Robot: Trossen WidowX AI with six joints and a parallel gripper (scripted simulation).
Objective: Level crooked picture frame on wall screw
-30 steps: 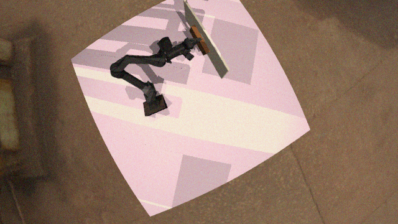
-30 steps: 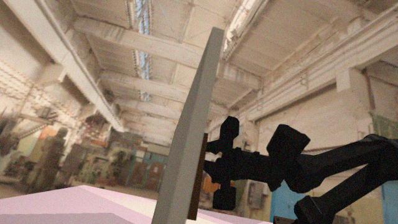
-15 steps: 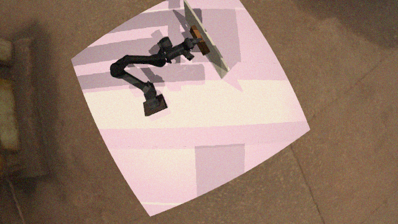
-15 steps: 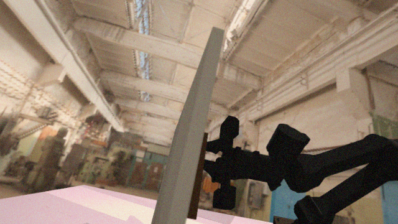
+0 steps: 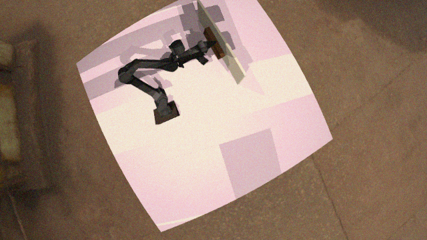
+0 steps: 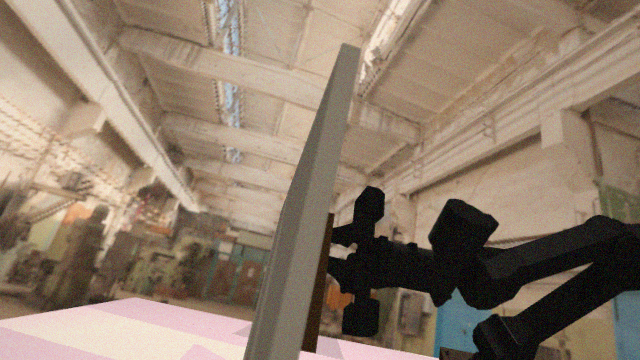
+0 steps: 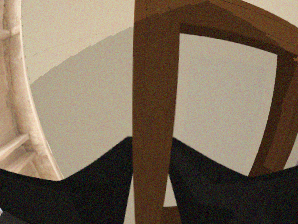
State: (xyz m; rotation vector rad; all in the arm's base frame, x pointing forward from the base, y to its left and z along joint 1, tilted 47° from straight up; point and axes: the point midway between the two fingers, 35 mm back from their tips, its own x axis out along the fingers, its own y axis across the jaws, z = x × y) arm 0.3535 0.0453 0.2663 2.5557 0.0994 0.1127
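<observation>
My gripper tip is now 10 mm to the right of the brown wooden picture frame and 50 mm above it. Round my gripper tip: grey wall panel 20 mm ahead, 10 mm to the left, 60 mm below.
</observation>
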